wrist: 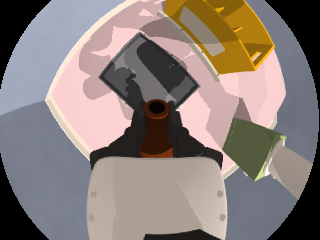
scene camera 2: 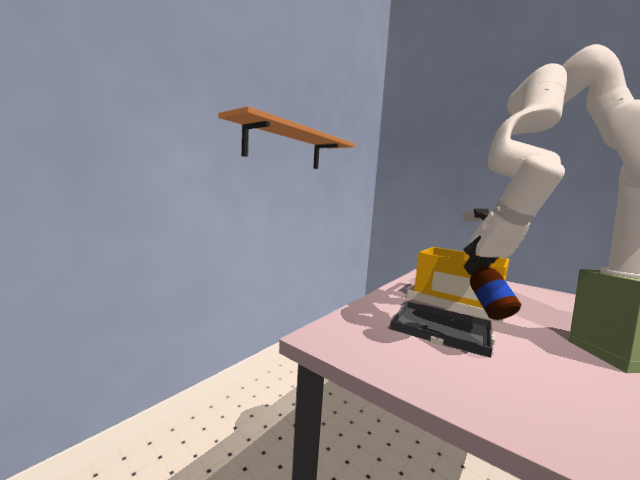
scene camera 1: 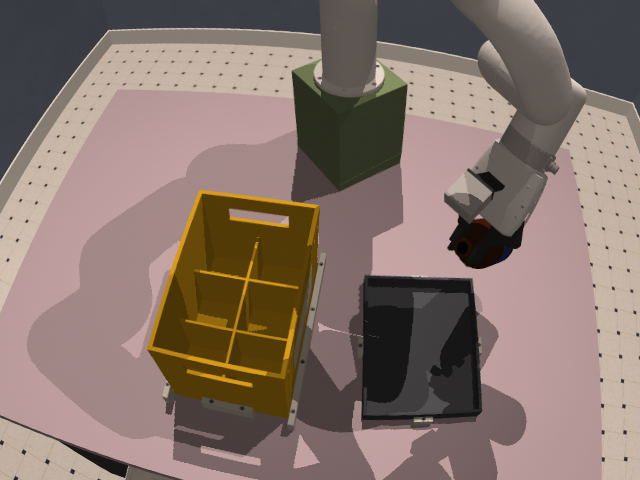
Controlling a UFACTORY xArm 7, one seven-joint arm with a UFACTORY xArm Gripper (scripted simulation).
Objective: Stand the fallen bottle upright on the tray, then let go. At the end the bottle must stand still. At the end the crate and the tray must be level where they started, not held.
Labels:
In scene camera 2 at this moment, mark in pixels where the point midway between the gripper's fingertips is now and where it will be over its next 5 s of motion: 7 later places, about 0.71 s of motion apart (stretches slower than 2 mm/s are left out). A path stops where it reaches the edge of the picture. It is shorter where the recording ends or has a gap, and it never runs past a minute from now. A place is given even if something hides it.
The gripper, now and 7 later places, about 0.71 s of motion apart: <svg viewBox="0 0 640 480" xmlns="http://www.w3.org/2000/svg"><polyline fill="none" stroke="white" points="473,271 472,269 472,269 472,267 471,267 467,265 462,263 459,262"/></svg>

